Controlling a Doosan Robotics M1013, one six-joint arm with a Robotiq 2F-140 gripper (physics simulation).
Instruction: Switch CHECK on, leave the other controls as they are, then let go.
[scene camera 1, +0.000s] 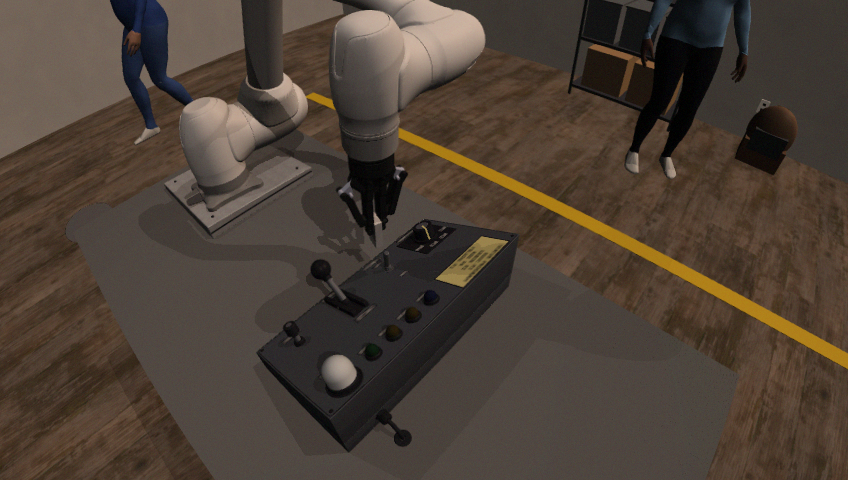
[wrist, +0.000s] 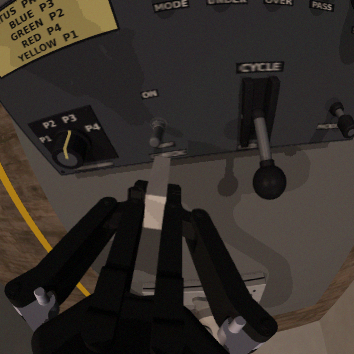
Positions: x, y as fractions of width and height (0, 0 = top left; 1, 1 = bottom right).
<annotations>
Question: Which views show my gripper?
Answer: Scene camera 1 and the wrist view: all of them.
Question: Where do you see my gripper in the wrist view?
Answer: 0.45, 0.48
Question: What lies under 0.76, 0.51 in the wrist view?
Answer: A cycle lever.
</annotations>
